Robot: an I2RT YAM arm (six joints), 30 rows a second.
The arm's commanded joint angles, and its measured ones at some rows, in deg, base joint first. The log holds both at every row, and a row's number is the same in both.
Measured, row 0:
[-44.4, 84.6, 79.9, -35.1, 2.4, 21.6]
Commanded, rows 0 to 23:
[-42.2, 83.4, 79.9, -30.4, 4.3, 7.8]
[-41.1, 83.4, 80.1, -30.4, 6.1, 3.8]
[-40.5, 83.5, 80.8, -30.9, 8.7, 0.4]
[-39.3, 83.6, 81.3, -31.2, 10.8, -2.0]
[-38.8, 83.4, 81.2, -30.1, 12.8, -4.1]
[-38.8, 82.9, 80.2, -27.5, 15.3, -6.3]
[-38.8, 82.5, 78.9, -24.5, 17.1, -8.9]
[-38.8, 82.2, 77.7, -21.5, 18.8, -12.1]
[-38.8, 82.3, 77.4, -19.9, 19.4, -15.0]
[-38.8, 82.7, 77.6, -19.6, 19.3, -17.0]
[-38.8, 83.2, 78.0, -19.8, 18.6, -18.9]
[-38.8, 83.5, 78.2, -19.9, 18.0, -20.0]
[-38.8, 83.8, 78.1, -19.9, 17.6, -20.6]
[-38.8, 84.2, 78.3, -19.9, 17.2, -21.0]
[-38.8, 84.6, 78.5, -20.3, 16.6, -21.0]
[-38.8, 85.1, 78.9, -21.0, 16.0, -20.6]
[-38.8, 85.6, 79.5, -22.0, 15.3, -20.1]
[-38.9, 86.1, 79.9, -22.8, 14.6, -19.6]
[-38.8, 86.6, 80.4, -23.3, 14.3, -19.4]
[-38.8, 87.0, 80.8, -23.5, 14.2, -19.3]
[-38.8, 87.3, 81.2, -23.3, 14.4, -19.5]
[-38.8, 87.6, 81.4, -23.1, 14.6, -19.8]
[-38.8, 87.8, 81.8, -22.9, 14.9, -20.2]
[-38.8, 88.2, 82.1, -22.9, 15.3, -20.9]
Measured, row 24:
[-38.9, 88.2, 79.8, -22.7, 15.1, -18.7]
